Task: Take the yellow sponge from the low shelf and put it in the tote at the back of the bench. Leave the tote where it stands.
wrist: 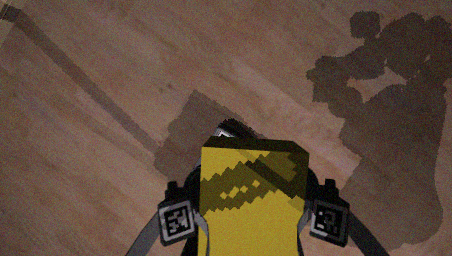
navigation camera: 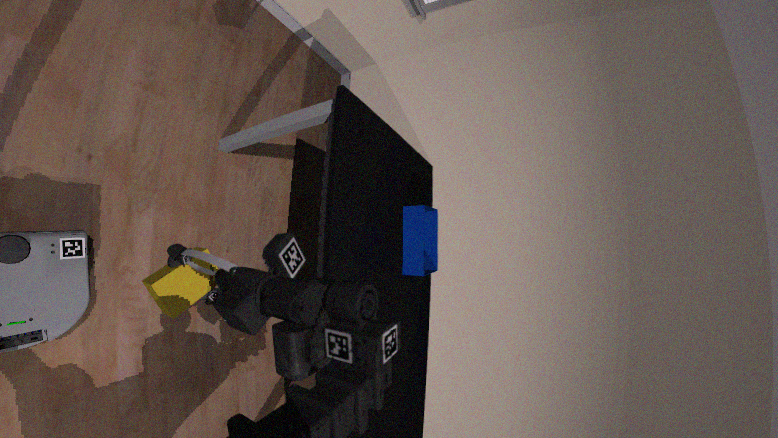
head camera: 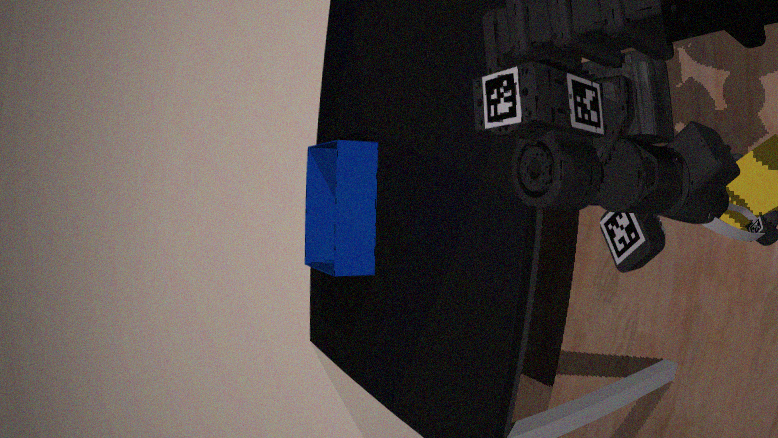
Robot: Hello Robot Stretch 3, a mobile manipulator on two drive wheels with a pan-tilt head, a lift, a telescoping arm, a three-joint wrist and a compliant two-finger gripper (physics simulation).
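Seen in the pictures: gripper, fingertip midpoint: (navigation camera: 187, 274) (head camera: 752, 194); robot's base at its link origin: (navigation camera: 12, 247).
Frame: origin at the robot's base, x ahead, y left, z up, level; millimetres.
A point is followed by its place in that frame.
Observation:
The yellow sponge (head camera: 759, 174) @(z 808, x -40, y -201 mm) (navigation camera: 179, 285) @(z 807, x -30, y -193 mm) (wrist: 250, 230) is a thick block held between the fingertips of my gripper (head camera: 754, 191) @(z 766, x -22, y -223 mm) (navigation camera: 194, 275) @(z 766, x -22, y -223 mm) (wrist: 249, 185) @(z 766, x -22, y -223 mm). The gripper is shut on it, with one finger on each side, above the wooden floor and out past the bench's front edge. The blue tote (head camera: 356, 206) @(z 811, x -21, y -1114 mm) (navigation camera: 416, 239) @(z 827, x -11, y -1114 mm) stands upright at the back of the black bench (head camera: 435, 315) @(z 762, x 188, y -867 mm) (navigation camera: 370, 163) @(z 762, x 271, y -847 mm), close to the wall. The sponge is apart from the tote. The low shelf cannot be made out.
My dark wrist (head camera: 626, 174) @(z 1063, x -20, y -210 mm) (navigation camera: 293, 299) @(z 1057, x -11, y -196 mm) and arm show beside and partly over the bench. A grey bench leg (head camera: 615, 394) @(z 338, x 424, y -696 mm) (navigation camera: 277, 126) @(z 441, x 433, y -694 mm) sticks out at its end. The beige wall (head camera: 152, 217) @(z 1277, x 5, y -1554 mm) (navigation camera: 571, 217) @(z 1521, x 71, y -1562 mm) rises behind the tote. My base (navigation camera: 48, 282) @(z 160, x -93, y -72 mm) stands on the floor.

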